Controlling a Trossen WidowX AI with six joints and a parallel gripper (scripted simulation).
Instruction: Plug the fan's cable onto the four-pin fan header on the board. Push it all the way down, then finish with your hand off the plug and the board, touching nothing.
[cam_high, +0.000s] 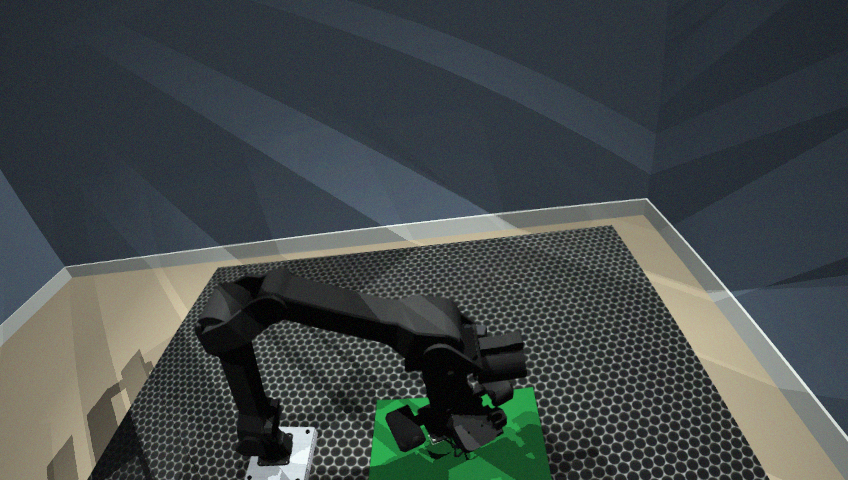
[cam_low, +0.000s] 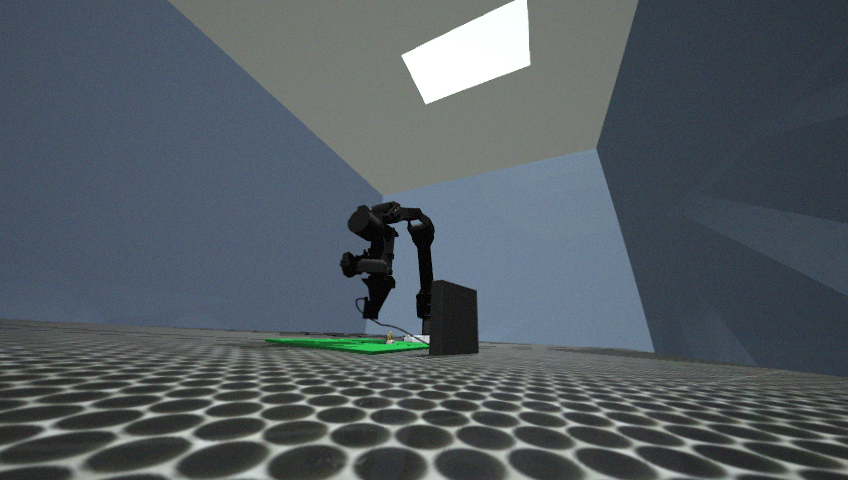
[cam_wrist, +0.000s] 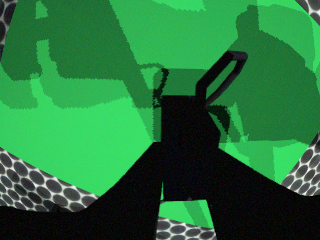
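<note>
Right now my gripper tip is 10 mm to the left of the fan cable plug and 10 mm below it. Round my gripper tip: black fan: 180 mm to the left, 20 mm ahead, 10 mm below; then green board: 80 mm below, 10 mm to the right.
</note>
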